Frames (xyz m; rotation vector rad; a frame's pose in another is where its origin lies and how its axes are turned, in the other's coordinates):
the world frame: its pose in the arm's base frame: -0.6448 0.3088 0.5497 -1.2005 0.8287 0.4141
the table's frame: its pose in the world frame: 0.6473 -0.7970 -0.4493 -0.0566 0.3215 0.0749
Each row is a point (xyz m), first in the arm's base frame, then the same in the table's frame.
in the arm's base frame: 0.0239 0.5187 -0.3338
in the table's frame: 0.2182 0.9133 0.9204
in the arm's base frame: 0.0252 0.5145 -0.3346
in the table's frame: 0.2211 0.9115 0.9175
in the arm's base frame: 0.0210 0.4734 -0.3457
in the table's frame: 0.2445 0.9087 0.8819
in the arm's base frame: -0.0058 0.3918 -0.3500
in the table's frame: 0.2685 0.9062 0.7993
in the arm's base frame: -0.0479 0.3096 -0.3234
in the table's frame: 0.2612 0.8969 0.7039
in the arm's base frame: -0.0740 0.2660 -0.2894
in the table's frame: 0.2399 0.8829 0.6483
